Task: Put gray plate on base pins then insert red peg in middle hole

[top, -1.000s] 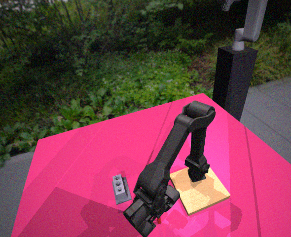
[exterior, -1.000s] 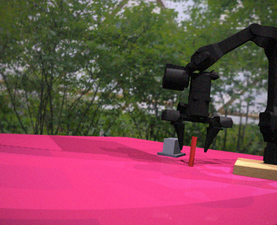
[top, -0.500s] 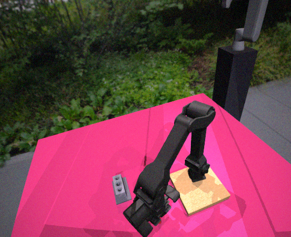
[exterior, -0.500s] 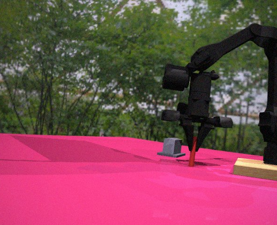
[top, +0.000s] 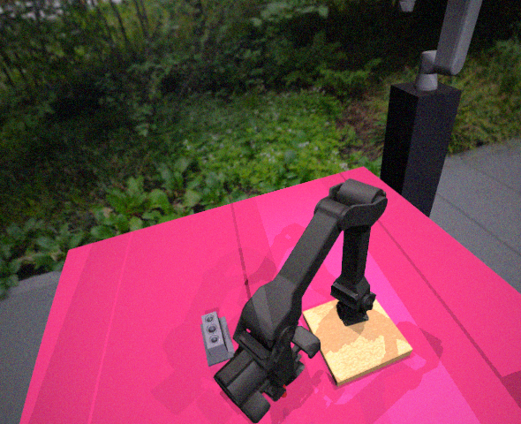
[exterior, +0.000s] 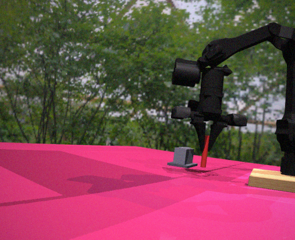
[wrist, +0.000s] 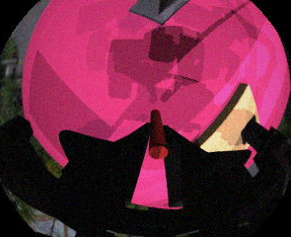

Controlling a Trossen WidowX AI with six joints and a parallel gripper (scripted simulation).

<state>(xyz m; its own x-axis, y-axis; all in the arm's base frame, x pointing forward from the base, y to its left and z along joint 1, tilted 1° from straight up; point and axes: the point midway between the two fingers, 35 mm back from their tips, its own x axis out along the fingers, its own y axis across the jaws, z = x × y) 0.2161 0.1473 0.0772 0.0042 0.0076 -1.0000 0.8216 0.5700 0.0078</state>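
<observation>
Now: the gray plate 140 mm ahead of my gripper tip, 180 mm to the right of it and 20 mm below it. Round my gripper tip: red peg (right at my gripper tip); base (130 mm ahead, 180 mm to the right, 60 mm below).
</observation>
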